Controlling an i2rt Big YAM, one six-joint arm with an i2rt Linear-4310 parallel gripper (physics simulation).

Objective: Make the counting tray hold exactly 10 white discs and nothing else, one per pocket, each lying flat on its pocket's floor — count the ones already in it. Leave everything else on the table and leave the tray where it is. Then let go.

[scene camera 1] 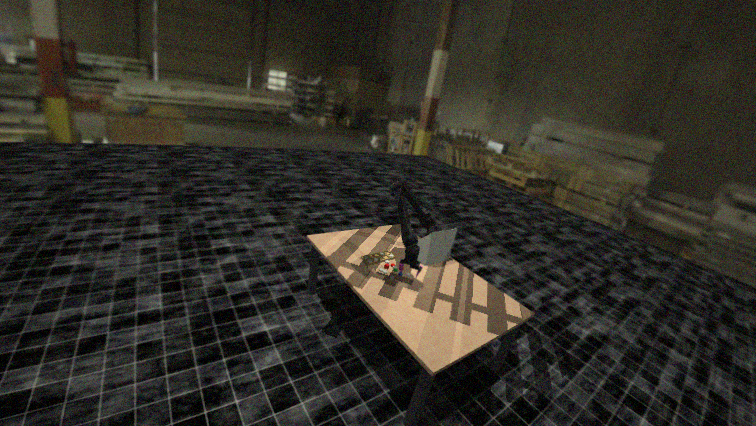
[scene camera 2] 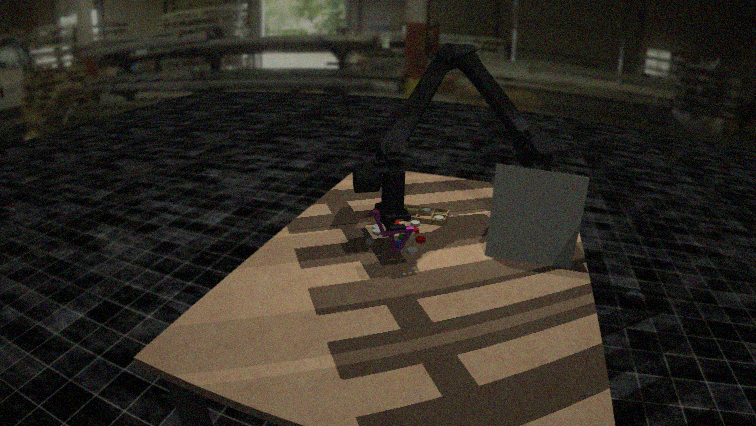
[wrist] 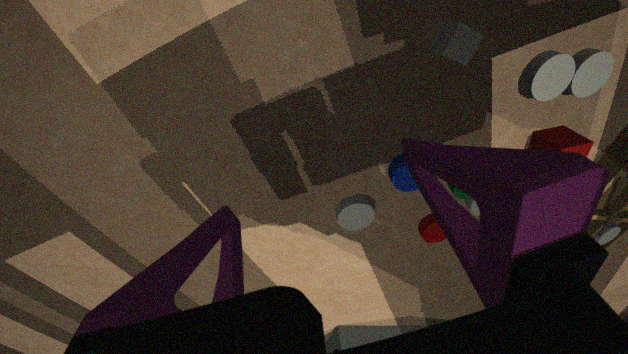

My gripper is open, with nothing in its grasp. Also in view: a blue disc. A red cube rests on the table.
